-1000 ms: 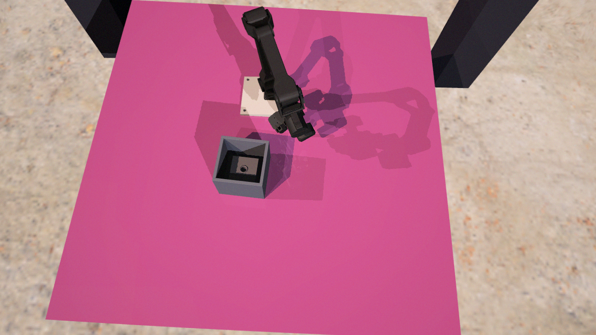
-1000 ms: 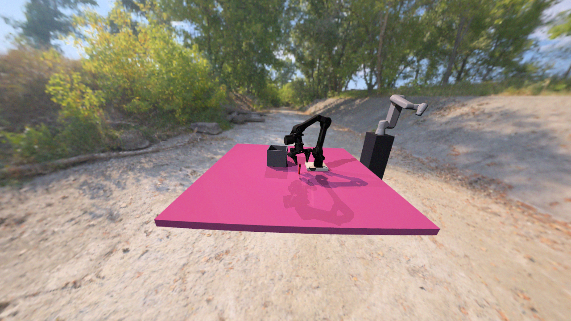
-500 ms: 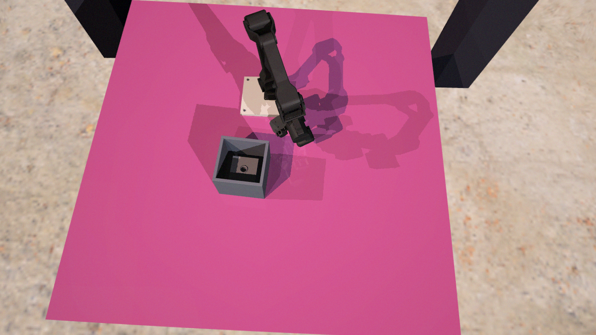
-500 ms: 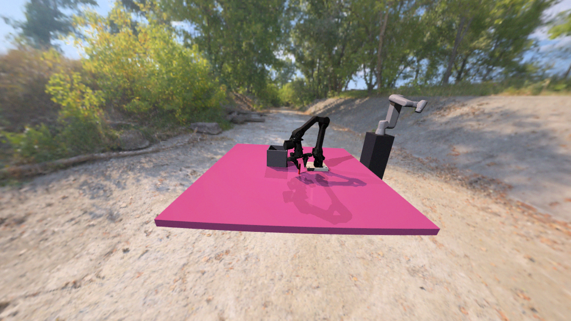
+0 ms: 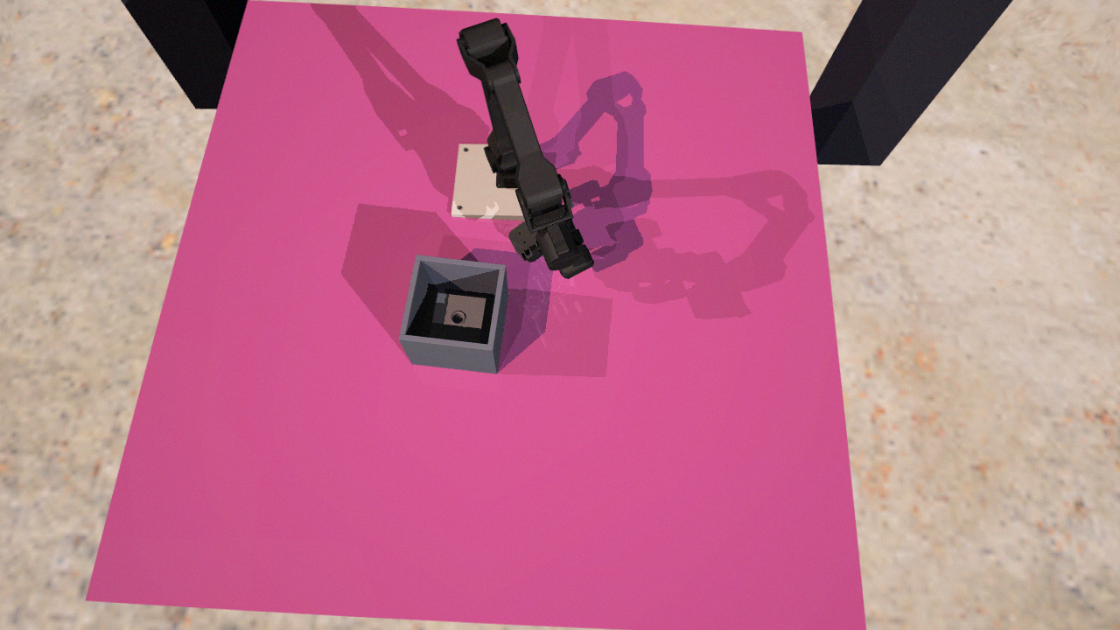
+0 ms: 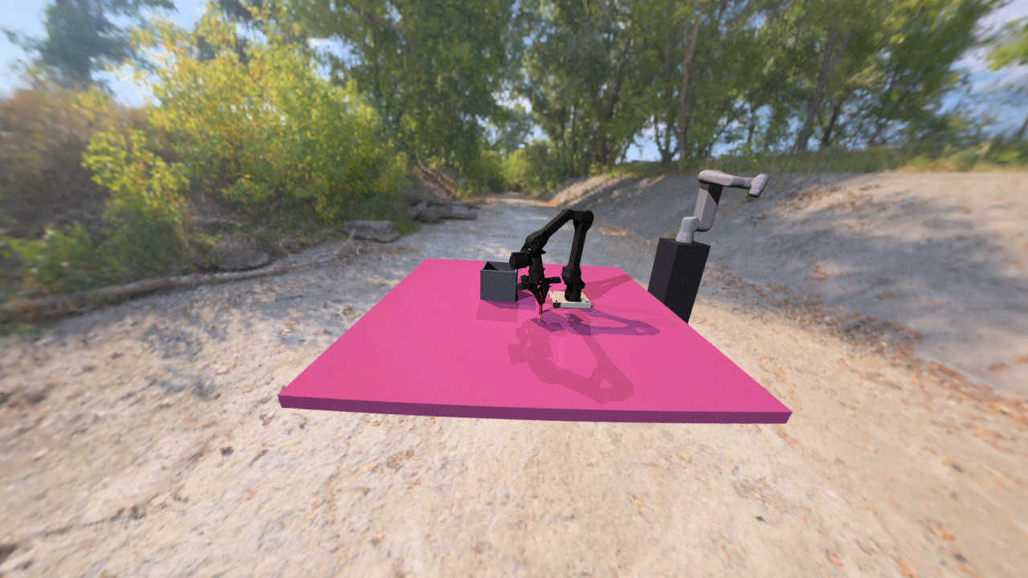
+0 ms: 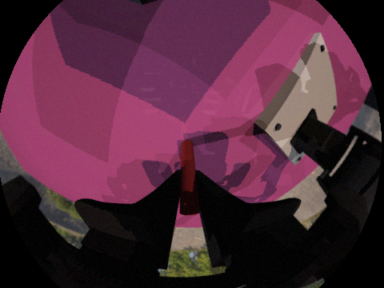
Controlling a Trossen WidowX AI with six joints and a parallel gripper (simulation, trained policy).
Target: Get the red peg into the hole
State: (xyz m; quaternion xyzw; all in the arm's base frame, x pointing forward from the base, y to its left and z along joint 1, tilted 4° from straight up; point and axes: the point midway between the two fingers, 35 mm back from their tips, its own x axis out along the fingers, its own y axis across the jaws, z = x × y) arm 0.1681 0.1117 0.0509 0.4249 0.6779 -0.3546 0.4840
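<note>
Right now the grey plate is 170 mm ahead of my gripper tip and 210 mm to the right of it. Also, from my gripper tip: red peg right at my gripper tip.
</note>
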